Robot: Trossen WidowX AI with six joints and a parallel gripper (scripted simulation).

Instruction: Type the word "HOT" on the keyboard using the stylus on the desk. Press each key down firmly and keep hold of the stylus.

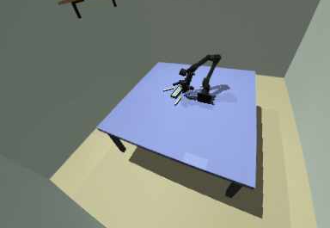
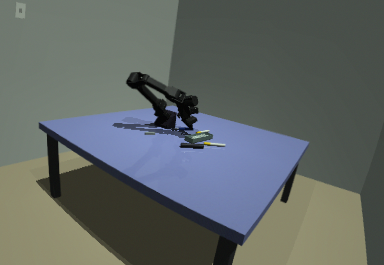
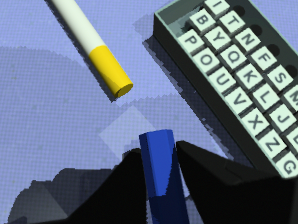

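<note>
Now: gripper tip 3 cm past the stylus and 6 cm to the left of it.
</note>
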